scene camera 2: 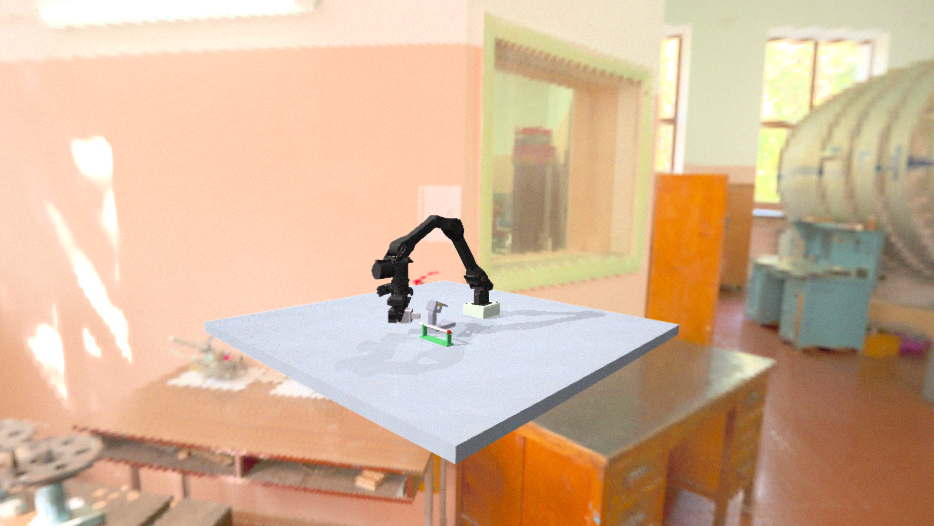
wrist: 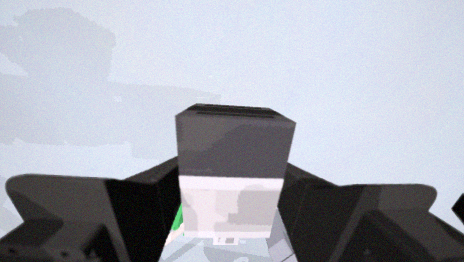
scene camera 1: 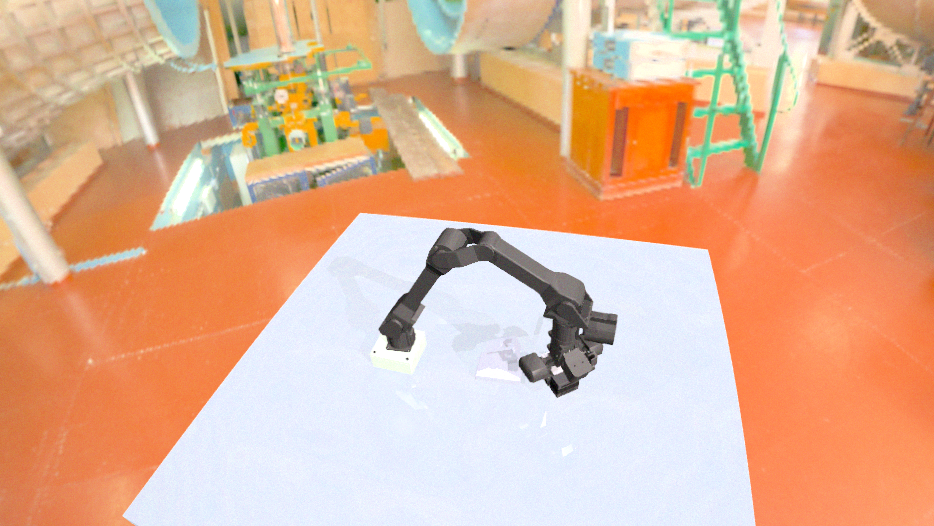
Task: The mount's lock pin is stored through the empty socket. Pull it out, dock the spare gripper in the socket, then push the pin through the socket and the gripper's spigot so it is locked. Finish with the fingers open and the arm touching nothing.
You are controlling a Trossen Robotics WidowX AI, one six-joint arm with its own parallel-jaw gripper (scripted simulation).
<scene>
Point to a spare gripper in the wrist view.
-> At 232,159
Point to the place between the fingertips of my gripper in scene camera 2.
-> At 400,319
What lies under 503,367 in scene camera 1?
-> A mount.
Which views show my gripper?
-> Scene camera 2, the wrist view and scene camera 1: all of them.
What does my gripper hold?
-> A spare gripper.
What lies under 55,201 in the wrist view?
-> My gripper.
</scene>
